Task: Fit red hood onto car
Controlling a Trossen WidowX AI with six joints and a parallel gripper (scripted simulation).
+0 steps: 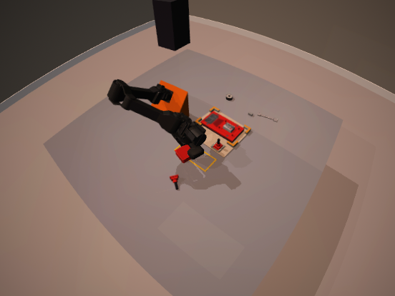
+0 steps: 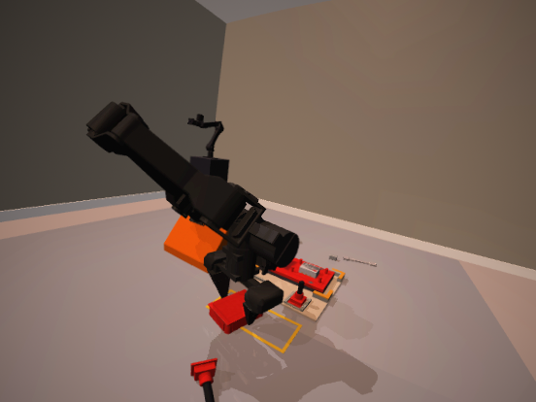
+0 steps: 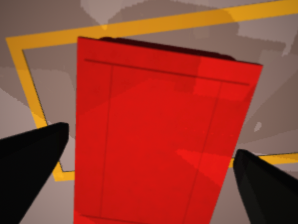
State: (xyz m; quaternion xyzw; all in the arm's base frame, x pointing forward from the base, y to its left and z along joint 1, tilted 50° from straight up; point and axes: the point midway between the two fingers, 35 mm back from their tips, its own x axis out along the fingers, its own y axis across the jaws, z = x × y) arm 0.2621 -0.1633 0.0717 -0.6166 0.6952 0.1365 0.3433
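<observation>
The grey engine block lies 23 cm to the left of my gripper tip, 8 cm ahead of it and 1 cm above it. Also, from my gripper tip: red hood (1 cm above); then small wheel (46 cm to the left, 6 cm behind); then thin metal rod (46 cm to the left, 20 cm ahead, 1 cm below).
</observation>
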